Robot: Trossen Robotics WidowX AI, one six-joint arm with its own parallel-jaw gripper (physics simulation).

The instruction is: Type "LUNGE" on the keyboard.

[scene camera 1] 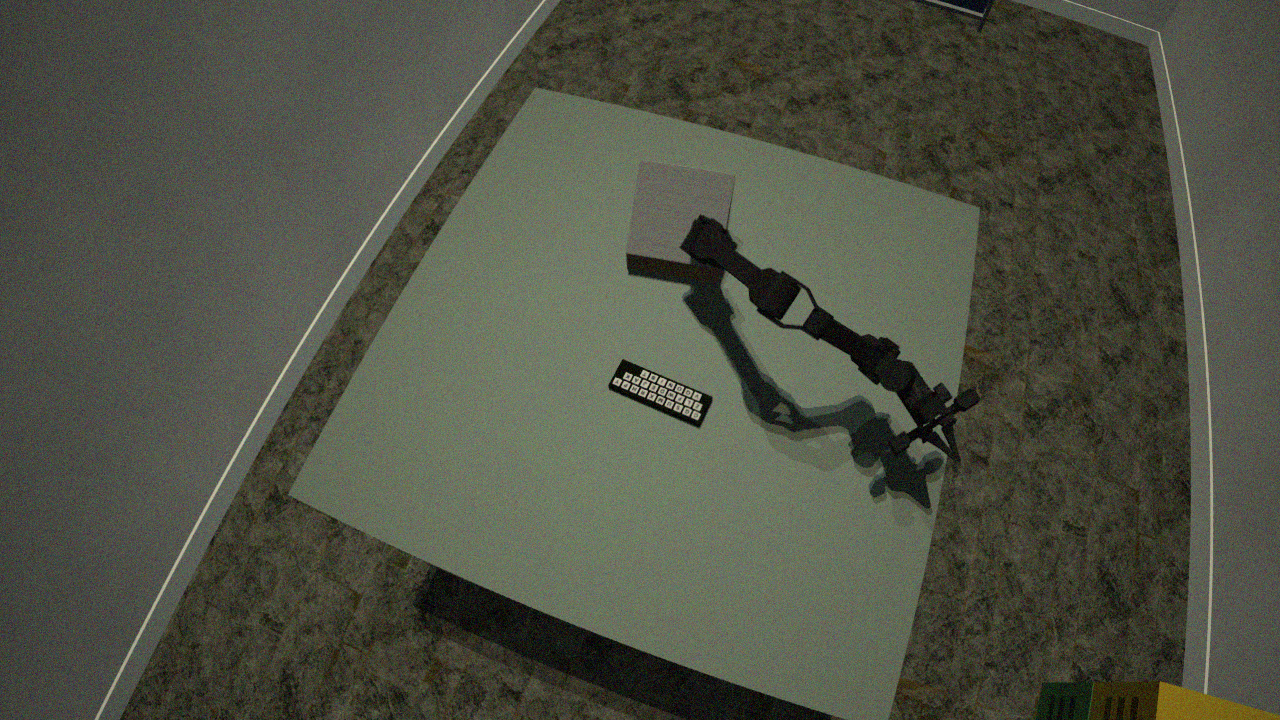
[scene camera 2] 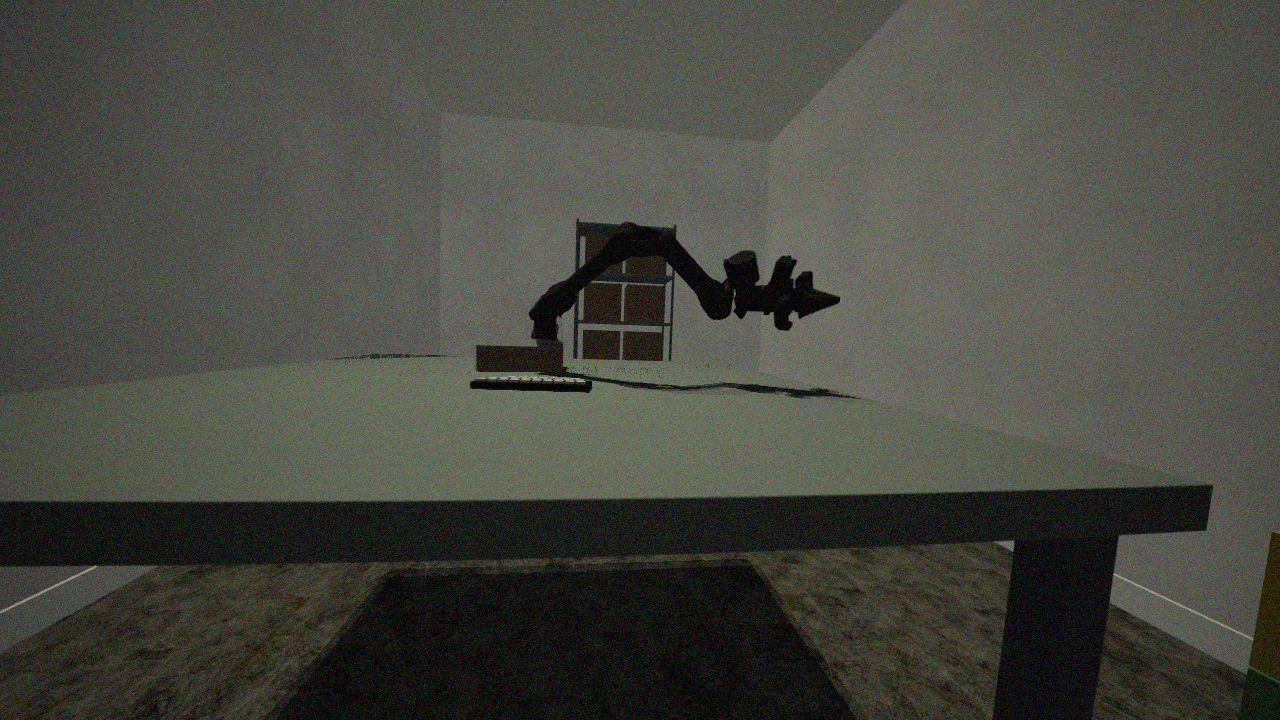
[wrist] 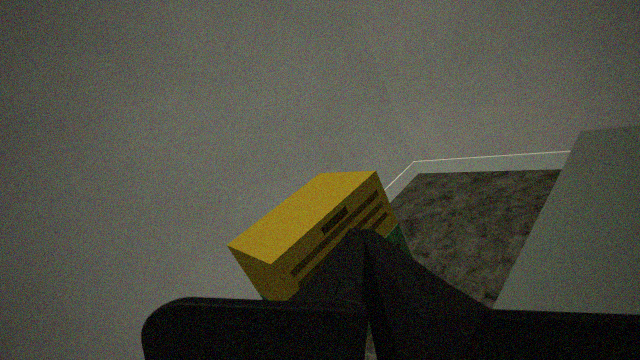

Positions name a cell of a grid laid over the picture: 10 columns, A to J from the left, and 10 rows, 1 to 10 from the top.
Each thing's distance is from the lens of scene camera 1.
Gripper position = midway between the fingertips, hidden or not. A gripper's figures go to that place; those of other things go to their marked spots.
gripper (scene camera 1: H7): 1.27 m
black keyboard (scene camera 1: F6): 1.36 m
